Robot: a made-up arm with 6 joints. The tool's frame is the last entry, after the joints.
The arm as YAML. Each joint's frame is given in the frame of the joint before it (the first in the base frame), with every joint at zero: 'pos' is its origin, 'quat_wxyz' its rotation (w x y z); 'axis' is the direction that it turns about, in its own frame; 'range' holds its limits. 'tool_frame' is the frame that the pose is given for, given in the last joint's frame.
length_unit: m
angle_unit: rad
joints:
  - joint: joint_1
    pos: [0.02, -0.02, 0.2]
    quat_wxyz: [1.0, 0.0, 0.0, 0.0]
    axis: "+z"
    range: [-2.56, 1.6]
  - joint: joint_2
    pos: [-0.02, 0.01, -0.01]
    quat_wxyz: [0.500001, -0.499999, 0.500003, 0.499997]
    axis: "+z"
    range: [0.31, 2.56]
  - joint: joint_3
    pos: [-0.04, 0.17, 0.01]
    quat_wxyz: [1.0, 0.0, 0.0, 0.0]
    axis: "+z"
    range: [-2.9, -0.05]
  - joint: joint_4
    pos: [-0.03, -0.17, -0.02]
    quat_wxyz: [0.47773, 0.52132, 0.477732, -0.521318]
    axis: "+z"
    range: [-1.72, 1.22]
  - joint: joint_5
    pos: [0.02, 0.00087, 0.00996]
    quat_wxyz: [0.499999, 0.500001, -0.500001, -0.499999]
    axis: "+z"
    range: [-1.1, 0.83]
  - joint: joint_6
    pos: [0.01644, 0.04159, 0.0]
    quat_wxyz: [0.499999, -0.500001, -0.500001, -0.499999]
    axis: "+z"
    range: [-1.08, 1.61]
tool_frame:
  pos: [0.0, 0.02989, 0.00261]
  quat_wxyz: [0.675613, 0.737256, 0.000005, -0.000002]
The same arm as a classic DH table. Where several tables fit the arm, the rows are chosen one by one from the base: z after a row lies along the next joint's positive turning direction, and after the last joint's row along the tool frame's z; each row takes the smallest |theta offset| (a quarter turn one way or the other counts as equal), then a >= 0, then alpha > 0; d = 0 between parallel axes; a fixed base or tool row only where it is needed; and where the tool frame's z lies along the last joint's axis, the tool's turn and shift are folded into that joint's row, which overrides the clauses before.
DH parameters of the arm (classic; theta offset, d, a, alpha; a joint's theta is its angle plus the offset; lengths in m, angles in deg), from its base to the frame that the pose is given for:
base (fixed): -45 0 0.0283 0
joint_1: 45 0.19 -0.02 -90
joint_2: 13.24 0 -0.1746 0
joint_3: 71.76 0 -0.0151 90
joint_4: 0 0.1819 0.0009 -90
joint_5: 0 -0.02 -0.0164 90
joint_6: 90 0.0416 0 95
tool (fixed): 0 -0.03 0 0
Joint limits (deg, base to tool): -146.68..91.67 17.76..146.68 -166.16..-2.86 -98.55..69.9 -63.03..47.56 -61.88..92.25

